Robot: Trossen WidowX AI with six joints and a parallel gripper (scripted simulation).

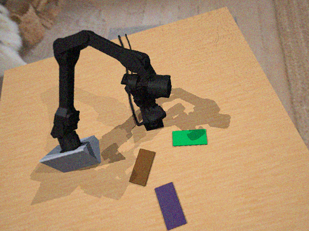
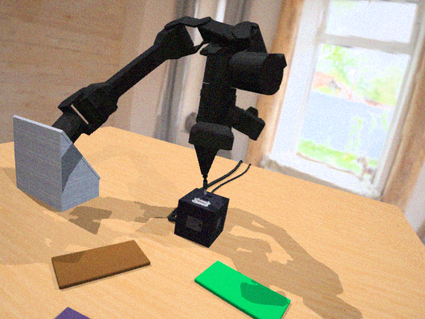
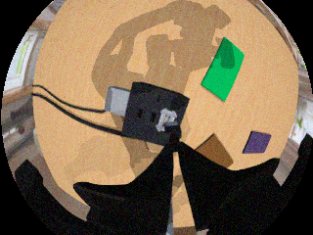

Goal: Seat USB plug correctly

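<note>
Now: gripper tip 2 cm above the grey USB plug. From my gripper tip the other things lie so: green tile: 14 cm ahead, 8 cm to the right, 13 cm below; then light grey socket: 1 cm to the left, 7 cm below; then brown tile: 7 cm behind, 17 cm to the right, 13 cm below.
</note>
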